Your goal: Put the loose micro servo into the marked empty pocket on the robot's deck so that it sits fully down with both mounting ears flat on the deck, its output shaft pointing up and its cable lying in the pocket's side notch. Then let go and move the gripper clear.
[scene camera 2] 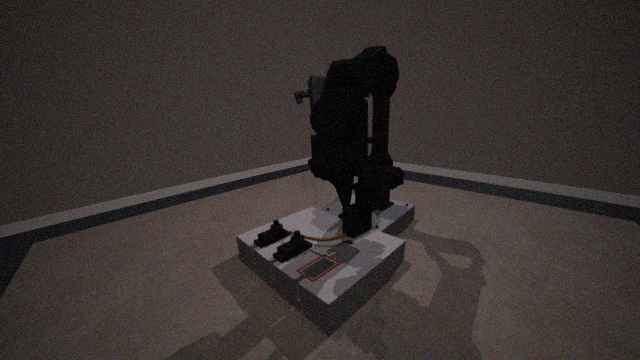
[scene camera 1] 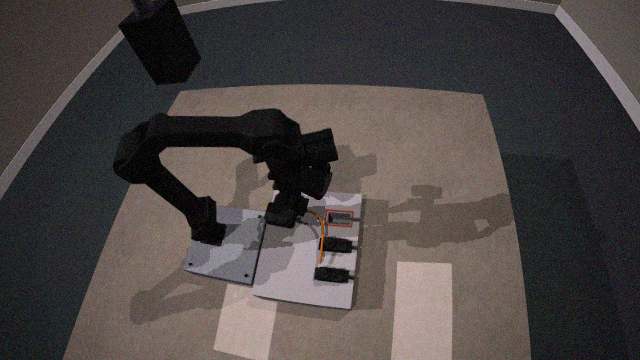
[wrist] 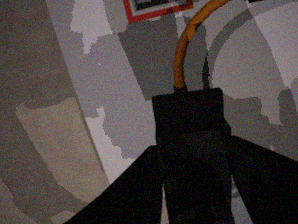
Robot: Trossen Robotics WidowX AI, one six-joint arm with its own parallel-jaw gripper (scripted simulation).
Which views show my gripper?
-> Scene camera 2, scene camera 1 and the wrist view: all of them.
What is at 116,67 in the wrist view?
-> A deck.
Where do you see a micro servo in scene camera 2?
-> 353,225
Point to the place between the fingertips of my gripper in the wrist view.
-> At 192,150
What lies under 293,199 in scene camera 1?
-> My gripper.
